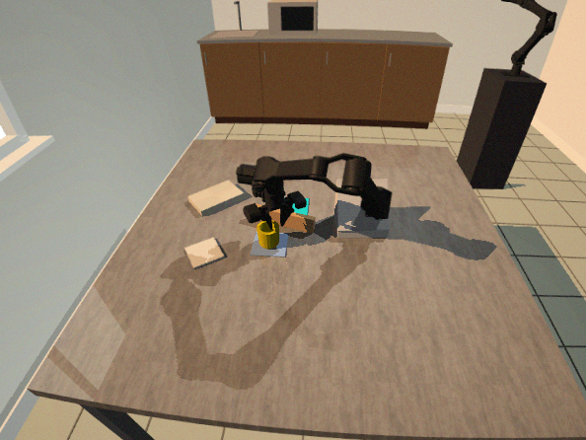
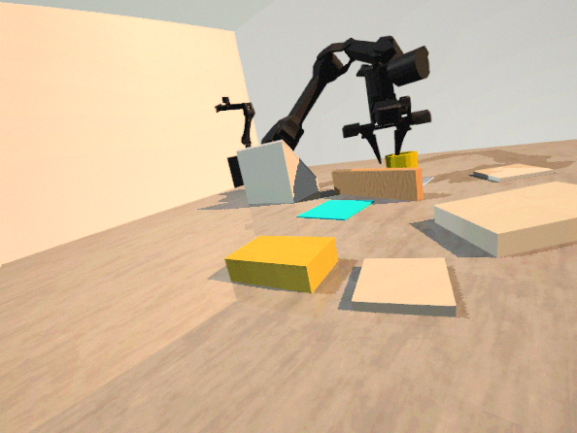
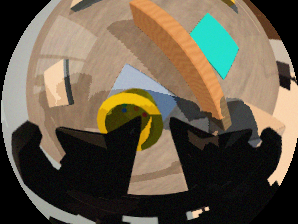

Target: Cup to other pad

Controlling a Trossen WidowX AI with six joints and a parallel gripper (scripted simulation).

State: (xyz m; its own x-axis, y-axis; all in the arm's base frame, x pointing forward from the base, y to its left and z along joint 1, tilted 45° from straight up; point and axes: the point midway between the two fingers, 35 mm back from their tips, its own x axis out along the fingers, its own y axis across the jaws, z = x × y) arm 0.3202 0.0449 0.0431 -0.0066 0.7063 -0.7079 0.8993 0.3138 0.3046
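Now: the yellow cup 20 mm below my gripper tip, 20 mm ahead of it and 10 mm to the left of it. Also, from my gripper tip: wooden block (80 mm to the right, 40 mm below, 10 mm behind); then thick tan slab (250 mm ahead, 230 mm to the right, 40 mm below); then yellow block (420 mm to the right, 40 mm below, 10 mm ahead).
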